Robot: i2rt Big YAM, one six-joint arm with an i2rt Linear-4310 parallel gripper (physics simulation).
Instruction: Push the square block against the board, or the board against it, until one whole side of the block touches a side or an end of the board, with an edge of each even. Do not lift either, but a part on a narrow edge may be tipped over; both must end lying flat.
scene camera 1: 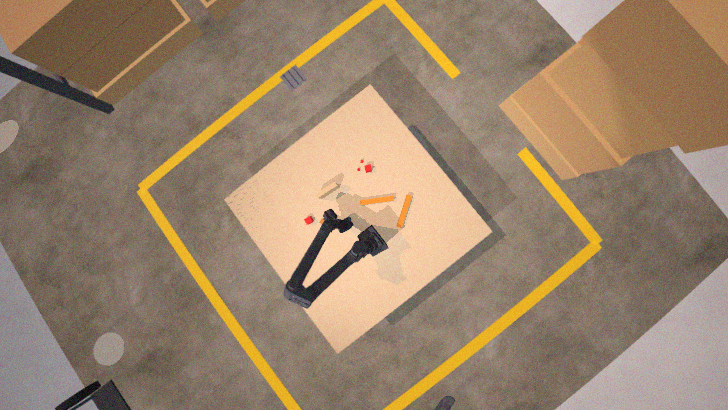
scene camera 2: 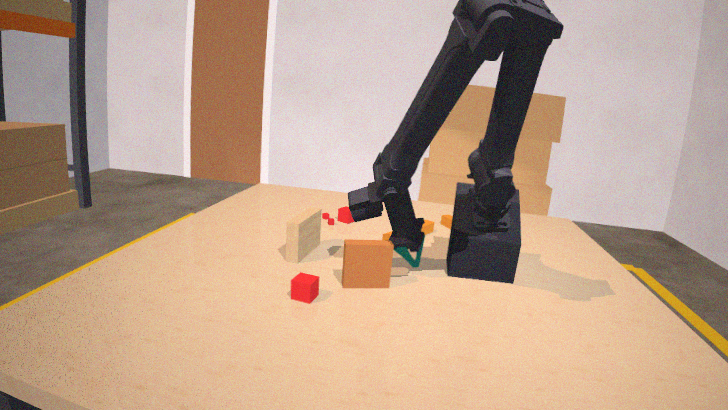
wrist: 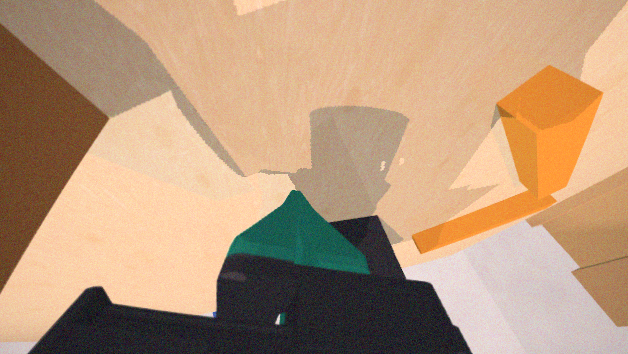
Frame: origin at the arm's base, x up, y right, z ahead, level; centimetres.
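Seen in the pictures: gripper, fingertip midpoint: [scene camera 1: 351,225] [scene camera 2: 416,266] [wrist: 294,197]; arm's base, origin of the base link: [scene camera 1: 373,241] [scene camera 2: 488,208].
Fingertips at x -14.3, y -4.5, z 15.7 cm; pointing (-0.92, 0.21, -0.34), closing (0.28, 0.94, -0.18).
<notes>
Offsets run from my fingertips to a thing's top centre. "*": to the spot under its first point.
The square block {dx +8.5, dy -10.4, dz +10.7 cm} [scene camera 1: 321,221] [scene camera 2: 367,263] is orange-brown and stands upright on a narrow edge; the arm covers most of it in scene camera 1. Its dark brown face {* dx +1.4, dy -8.0, dz +7.6 cm} [wrist: 40,135] fills the left edge of the wrist view. The board {dx +8.5, dy +3.9, dz +27.4 cm} [scene camera 1: 330,190] [scene camera 2: 304,235] is pale wood and stands on a long narrow edge, apart from the block. My gripper [scene camera 2: 416,264] [wrist: 294,197] is shut and empty, its green fingertips low over the table on the arm-base side of the block, with a gap between them. In scene camera 1 the arm hides the fingertips.
A red cube {dx +2.9, dy -18.8, dz +21.6 cm} [scene camera 1: 308,220] [scene camera 2: 304,288] lies near the block. Another red cube {dx +2.9, dy +33.5, dz +21.0 cm} [scene camera 1: 368,168] [scene camera 2: 345,214] lies farther off with two tiny red cubes. Two orange bars {dx +2.0, dy +23.5, dz +1.3 cm} [scene camera 1: 377,200] {dx +2.0, dy +32.1, dz -16.0 cm} [scene camera 1: 405,210] lie beyond my gripper. The dark arm base [scene camera 2: 482,244] stands right of the gripper in scene camera 2.
</notes>
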